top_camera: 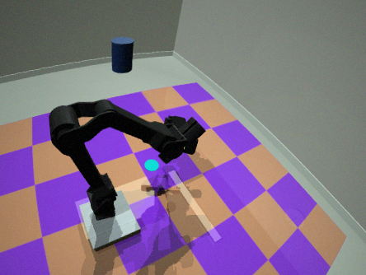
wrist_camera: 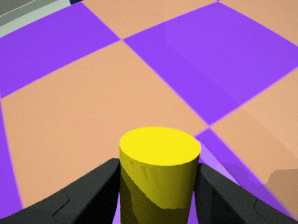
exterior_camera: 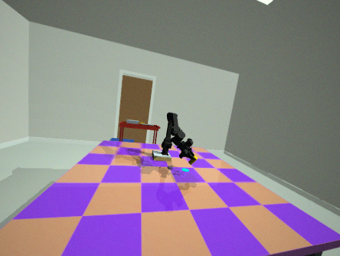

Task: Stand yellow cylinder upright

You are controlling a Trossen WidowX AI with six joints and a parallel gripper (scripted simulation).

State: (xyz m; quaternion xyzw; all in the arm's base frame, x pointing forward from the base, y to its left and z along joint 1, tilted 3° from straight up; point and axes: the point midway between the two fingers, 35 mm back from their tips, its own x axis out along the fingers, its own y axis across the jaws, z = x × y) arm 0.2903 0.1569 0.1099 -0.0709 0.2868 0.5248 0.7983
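The cyan circle is 13 cm below my gripper tip, 7 cm behind it and 3 cm to the right of it. From my gripper tip the other things lie so: yellow tall cylinder: 2 cm below, 1 cm to the right, 1 cm behind.
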